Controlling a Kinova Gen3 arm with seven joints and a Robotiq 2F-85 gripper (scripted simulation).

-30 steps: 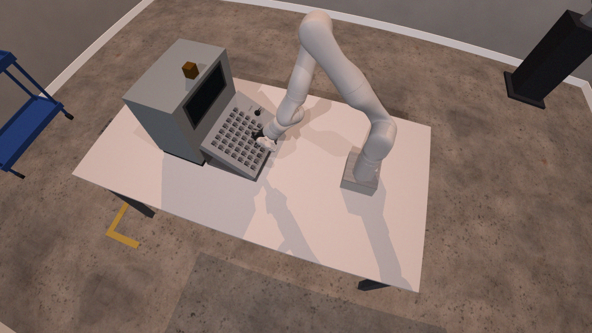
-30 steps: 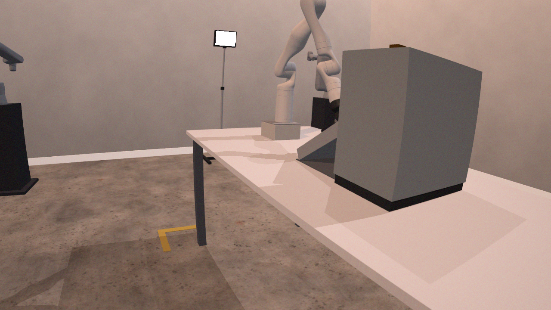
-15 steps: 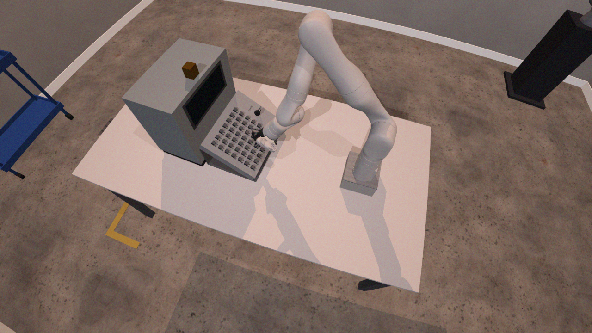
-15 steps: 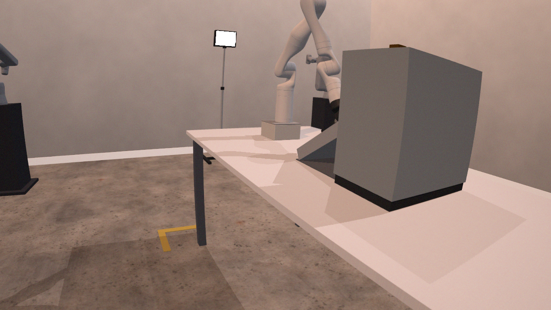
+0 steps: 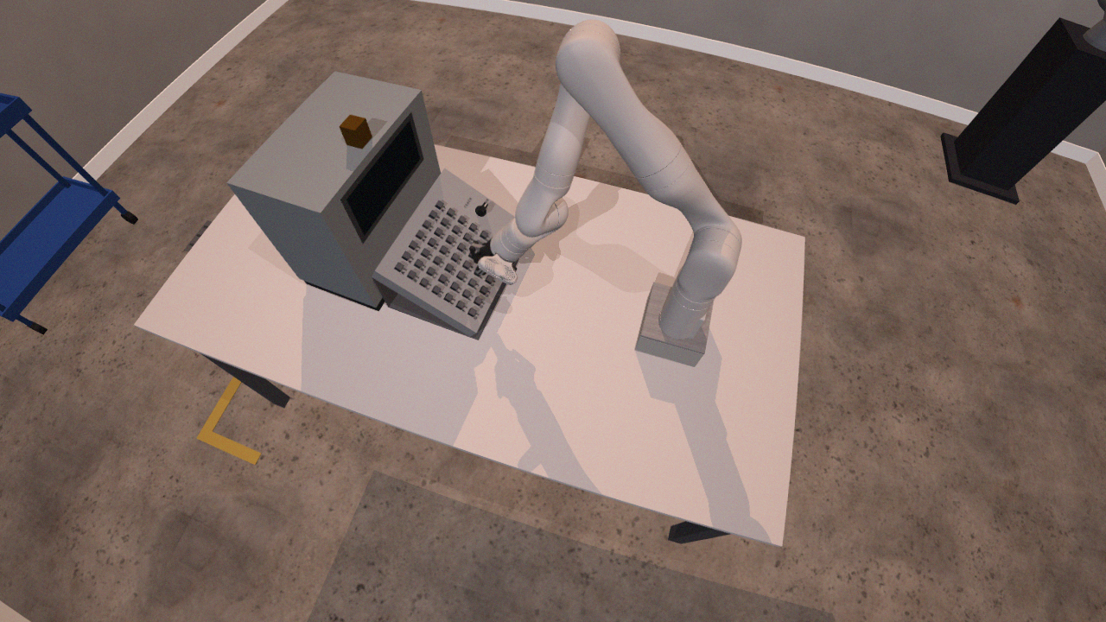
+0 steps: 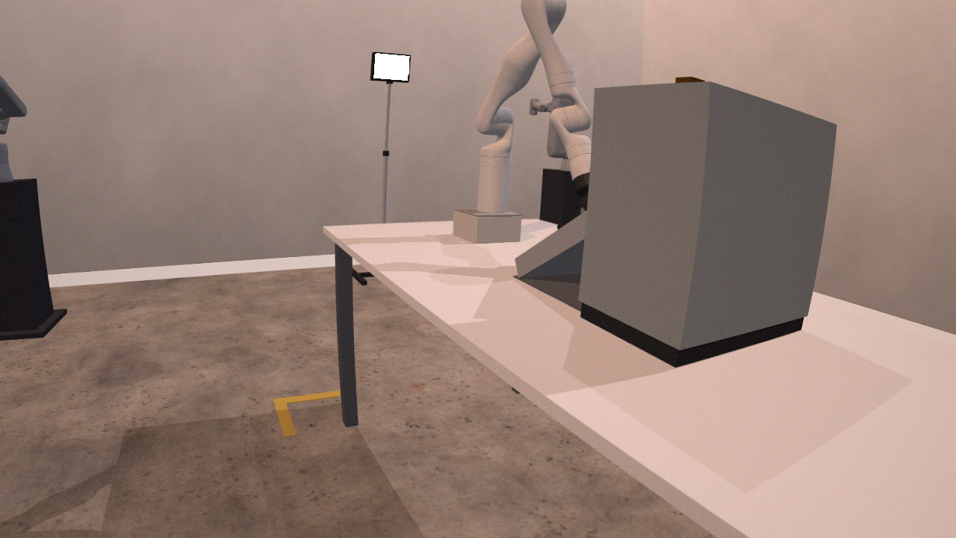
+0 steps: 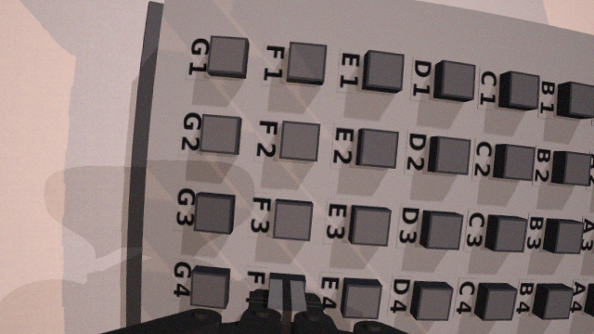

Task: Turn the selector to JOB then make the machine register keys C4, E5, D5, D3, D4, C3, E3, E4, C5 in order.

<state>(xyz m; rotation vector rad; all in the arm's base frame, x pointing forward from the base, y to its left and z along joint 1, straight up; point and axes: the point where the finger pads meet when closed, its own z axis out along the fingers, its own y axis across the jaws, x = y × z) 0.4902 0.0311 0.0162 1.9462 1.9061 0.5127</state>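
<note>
The key E5 is 4 cm ahead of my hand, 3 cm to the right of it and 1 cm below it. Round my hand: key D3: 7 cm ahead, 3 cm to the left, 1 cm above; then key E3: 4 cm ahead, 3 cm to the left, 1 cm below; then key D5: 7 cm ahead, 4 cm to the right, 1 cm above.
</note>
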